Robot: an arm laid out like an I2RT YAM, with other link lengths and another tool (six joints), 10 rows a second.
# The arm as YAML. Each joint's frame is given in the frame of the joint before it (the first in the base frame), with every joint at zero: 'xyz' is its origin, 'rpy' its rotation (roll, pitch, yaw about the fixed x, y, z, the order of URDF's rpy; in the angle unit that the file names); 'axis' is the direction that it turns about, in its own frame. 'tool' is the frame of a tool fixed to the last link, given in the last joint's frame.
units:
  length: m
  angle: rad
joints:
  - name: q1
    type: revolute
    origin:
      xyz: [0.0, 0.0, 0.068]
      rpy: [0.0, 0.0, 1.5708]
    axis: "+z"
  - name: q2
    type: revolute
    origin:
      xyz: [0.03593, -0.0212, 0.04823]
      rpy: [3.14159, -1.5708, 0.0]
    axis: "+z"
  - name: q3
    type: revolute
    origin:
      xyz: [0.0, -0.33, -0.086]
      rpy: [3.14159, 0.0, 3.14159]
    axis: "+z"
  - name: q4
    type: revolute
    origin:
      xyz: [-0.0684, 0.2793, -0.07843]
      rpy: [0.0, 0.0, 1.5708]
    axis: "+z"
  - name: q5
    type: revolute
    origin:
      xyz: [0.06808, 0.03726, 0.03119]
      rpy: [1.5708, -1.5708, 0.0]
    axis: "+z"
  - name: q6
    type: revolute
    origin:
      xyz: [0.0, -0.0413, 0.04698]
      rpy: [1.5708, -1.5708, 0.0]
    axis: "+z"
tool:
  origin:
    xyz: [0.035, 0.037, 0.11]
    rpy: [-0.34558, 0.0, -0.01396]
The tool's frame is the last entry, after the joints.
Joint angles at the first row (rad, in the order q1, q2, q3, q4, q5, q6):
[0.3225 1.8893 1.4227 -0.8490 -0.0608 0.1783]
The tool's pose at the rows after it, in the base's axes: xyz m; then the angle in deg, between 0 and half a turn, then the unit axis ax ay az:
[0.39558 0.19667 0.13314 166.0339 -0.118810 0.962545 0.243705]
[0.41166 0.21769 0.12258 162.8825 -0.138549 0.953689 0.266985]
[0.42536 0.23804 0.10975 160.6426 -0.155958 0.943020 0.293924]
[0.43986 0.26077 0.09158 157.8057 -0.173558 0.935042 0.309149]
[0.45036 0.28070 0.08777 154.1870 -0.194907 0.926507 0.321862]
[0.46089 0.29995 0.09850 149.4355 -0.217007 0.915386 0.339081]
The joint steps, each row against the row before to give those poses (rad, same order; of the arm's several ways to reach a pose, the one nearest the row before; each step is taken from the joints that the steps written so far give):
[0.0237 0.0232 -0.0214 0.0992 -0.0126 0.0000]
[0.0221 0.0374 -0.0003 0.1106 -0.0279 0.0000]
[0.0172 0.0454 0.0004 0.1049 -0.0397 0.0004]
[0.0282 0.0557 0.0000 0.1206 -0.0076 0.0077]
[0.0271 0.0233 0.0000 0.1003 0.0015 -0.0001]
[0.0236 -0.0008 0.0038 0.0942 0.0000 0.0004]

